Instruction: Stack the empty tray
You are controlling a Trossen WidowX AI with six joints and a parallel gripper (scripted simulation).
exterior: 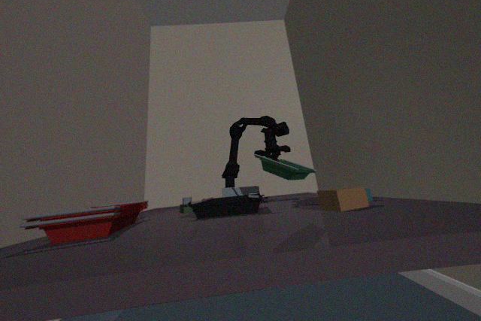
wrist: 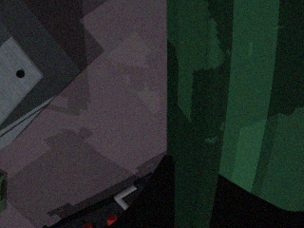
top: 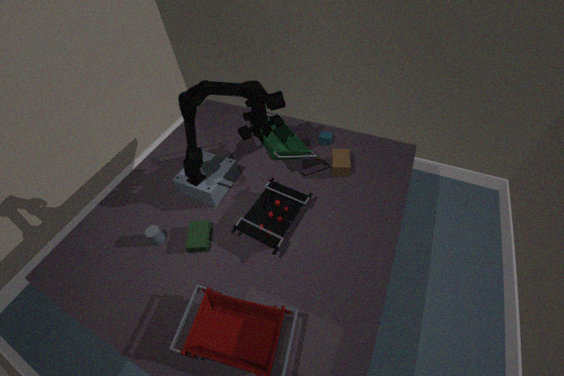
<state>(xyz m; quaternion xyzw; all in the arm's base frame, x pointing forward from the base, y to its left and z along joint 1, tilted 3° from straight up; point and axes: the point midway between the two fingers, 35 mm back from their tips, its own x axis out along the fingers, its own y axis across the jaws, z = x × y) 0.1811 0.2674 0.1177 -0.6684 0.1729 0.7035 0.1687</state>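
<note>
Right now my gripper tip is 7 cm to the right of the green tray and 4 cm short of it. Also, from my gripper tip: orange block: 29 cm ahead, 19 cm to the left, 15 cm below; teal block: 31 cm to the left, 16 cm below, 15 cm ahead; green block: 45 cm to the right, 16 cm below, 2 cm behind.
</note>
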